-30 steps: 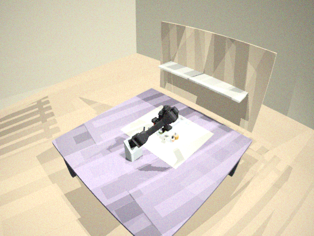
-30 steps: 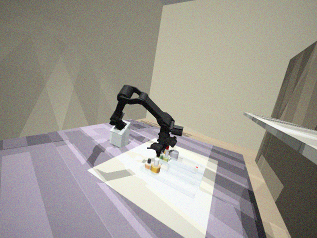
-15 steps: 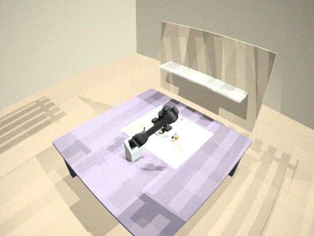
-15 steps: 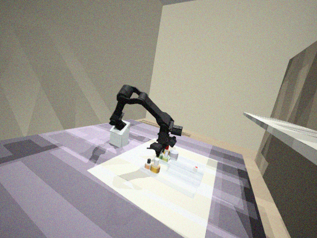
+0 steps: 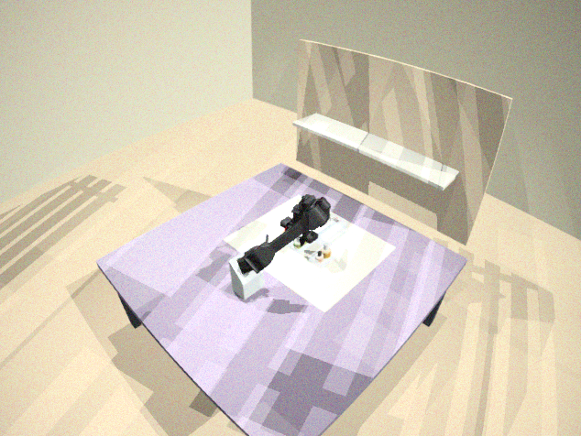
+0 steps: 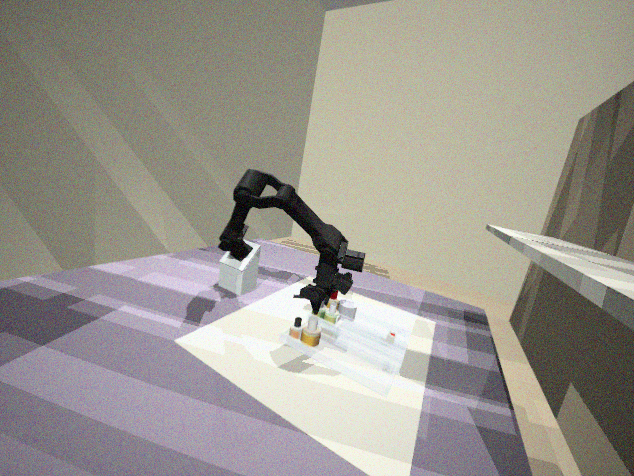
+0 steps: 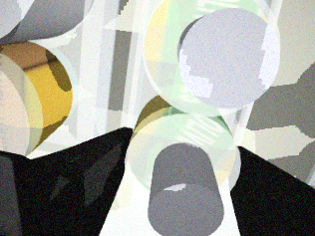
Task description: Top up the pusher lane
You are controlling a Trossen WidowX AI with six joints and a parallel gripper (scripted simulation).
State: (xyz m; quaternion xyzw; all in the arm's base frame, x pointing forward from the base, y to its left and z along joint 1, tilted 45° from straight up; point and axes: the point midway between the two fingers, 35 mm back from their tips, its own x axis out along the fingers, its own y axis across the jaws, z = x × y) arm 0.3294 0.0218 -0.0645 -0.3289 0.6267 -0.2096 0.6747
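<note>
Now: gripper tip 5 cm short of the grey cylinder and 9 cm to the right of it. From my gripper tip the other things lie so: wall shelf 51 cm ahead, 5 cm to the left, 34 cm above; then clear lane rack 15 cm ahead, 1 cm below.
</note>
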